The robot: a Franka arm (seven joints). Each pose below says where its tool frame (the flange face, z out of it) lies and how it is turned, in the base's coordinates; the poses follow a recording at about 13 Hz.
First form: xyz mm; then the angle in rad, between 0 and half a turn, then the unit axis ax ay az.
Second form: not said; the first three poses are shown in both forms.
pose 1, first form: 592.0 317.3 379.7 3.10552 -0.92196 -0.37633 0.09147
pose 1, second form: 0.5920 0.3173 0.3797 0.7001 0.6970 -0.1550 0.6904 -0.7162 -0.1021
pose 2, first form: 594.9 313.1 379.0 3.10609 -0.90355 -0.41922 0.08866
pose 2, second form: 0.5949 0.3131 0.3790 0.6329 0.7605 -0.1453 0.7542 -0.6480 -0.1064
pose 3, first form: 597.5 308.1 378.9 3.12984 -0.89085 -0.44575 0.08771
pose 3, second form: 0.5975 0.3081 0.3789 0.5872 0.7952 -0.1510 0.7931 -0.6026 -0.0887
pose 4, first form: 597.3 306.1 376.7 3.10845 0.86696 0.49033 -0.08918
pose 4, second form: 0.5973 0.3061 0.3767 0.5034 0.8470 -0.1708 0.8529 -0.5187 -0.0587
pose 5, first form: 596.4 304.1 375.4 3.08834 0.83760 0.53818 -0.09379
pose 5, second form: 0.5964 0.3041 0.3754 0.4036 0.8959 -0.1857 0.9059 -0.4197 -0.0563
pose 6, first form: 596.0 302.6 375.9 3.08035 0.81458 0.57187 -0.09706
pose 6, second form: 0.5960 0.3026 0.3759 0.3277 0.9249 -0.1930 0.9367 -0.3447 -0.0611
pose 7, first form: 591.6 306.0 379.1 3.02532 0.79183 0.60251 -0.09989
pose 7, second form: 0.5916 0.3060 0.3791 0.2565 0.9394 -0.2276 0.9625 -0.2697 -0.0281
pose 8, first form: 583.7 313.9 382.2 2.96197 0.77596 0.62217 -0.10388
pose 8, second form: 0.5837 0.3139 0.3822 0.2106 0.9392 -0.2711 0.9763 -0.2159 0.0104
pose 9, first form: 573.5 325.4 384.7 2.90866 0.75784 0.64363 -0.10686
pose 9, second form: 0.5735 0.3254 0.3847 0.1601 0.9377 -0.3083 0.9870 -0.1557 0.0392
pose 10, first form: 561.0 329.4 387.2 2.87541 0.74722 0.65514 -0.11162
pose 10, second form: 0.5610 0.3294 0.3872 0.1322 0.9325 -0.3362 0.9912 -0.1215 0.0529
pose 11, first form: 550.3 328.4 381.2 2.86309 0.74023 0.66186 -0.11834
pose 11, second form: 0.5503 0.3284 0.3812 0.1133 0.9284 -0.3538 0.9935 -0.1022 0.0499
